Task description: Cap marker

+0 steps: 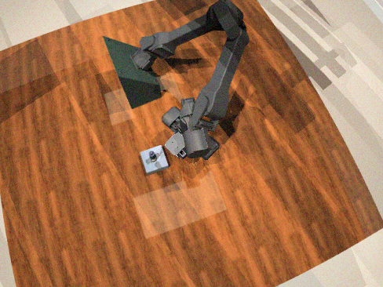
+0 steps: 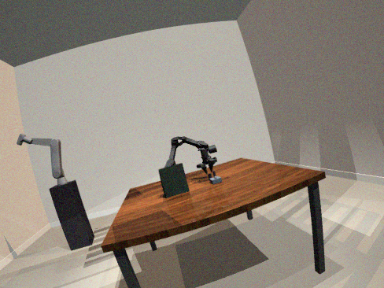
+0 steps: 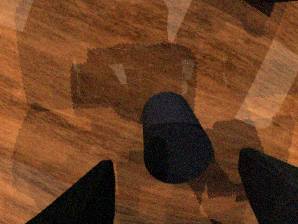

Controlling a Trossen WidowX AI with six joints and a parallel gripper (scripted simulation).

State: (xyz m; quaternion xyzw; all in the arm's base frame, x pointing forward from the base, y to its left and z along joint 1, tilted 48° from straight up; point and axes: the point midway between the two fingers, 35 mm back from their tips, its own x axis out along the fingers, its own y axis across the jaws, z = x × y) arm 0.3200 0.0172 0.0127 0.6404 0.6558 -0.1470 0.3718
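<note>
Now: the holder block 10 mm behind my gripper tip, 130 mm to the right of it and 40 mm below it.
</note>
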